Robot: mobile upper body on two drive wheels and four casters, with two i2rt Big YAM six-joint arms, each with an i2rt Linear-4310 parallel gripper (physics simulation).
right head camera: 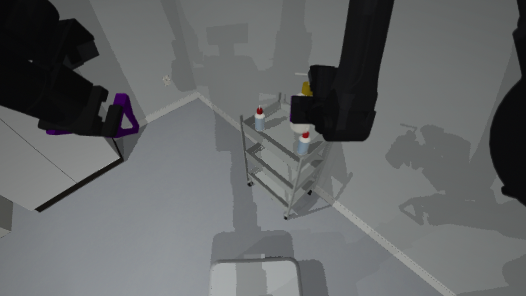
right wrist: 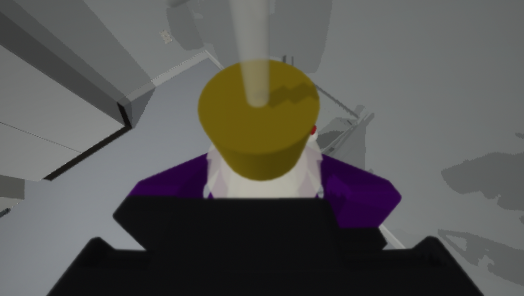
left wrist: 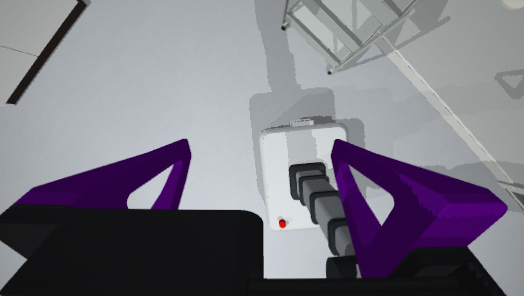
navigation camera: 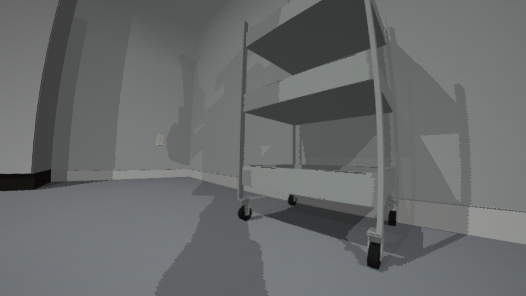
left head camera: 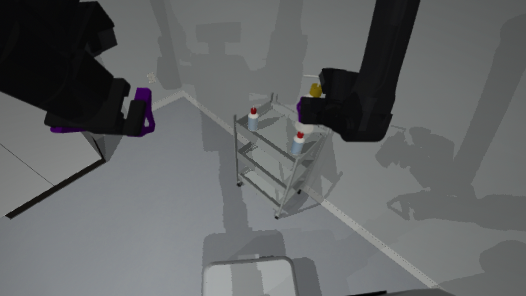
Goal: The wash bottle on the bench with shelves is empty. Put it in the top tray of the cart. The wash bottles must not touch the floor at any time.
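Frame: origin at the left arm's base, x back, y right, z up, level; millimetres.
Where they show: left gripper, fingertip midpoint: (right head camera: 115, 128) (left wrist: 261, 147) (left head camera: 127, 126); right gripper, fingertip midpoint: (left head camera: 305, 106).
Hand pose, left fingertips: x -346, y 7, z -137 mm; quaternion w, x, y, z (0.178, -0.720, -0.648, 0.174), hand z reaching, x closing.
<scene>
Each offset is from my left fingertips to the top centre of the thing.
The wash bottle with a yellow cap @[dy +387, dx -188, dz -8 mm] (left head camera: 315, 90) (right head camera: 306, 89) (right wrist: 260, 125) is upright in my right gripper (left head camera: 302, 110) (right wrist: 262, 147), which is shut on its white, see-through body. In the head views it overlaps the far right part of the cart's top tray; its exact height is unclear. The grey three-tray cart (left head camera: 236, 150) (right head camera: 245, 150) (navigation camera: 310, 185) carries two red-capped bottles with bluish bodies in its top tray: one @[dy +288, dx -641, dz -436 mm] (left head camera: 253, 122) (right head camera: 259, 122) at the left, one @[dy +508, dx -449, dz -436 mm] (left head camera: 298, 145) (right head camera: 304, 145) at the near right corner. My left gripper (left head camera: 107, 129) (right head camera: 91, 131) (left wrist: 261, 147) is open and empty, left of the cart.
A white cabinet (left head camera: 45, 175) (right head camera: 60, 160) (left wrist: 30, 40) with a dark base edge stands at the left. Grey walls meet behind the cart, with a socket (left head camera: 151, 77) (right head camera: 166, 80) (navigation camera: 159, 140) near the corner. My white base (left head camera: 250, 285) (left wrist: 280, 150) is in front of the cart.
</scene>
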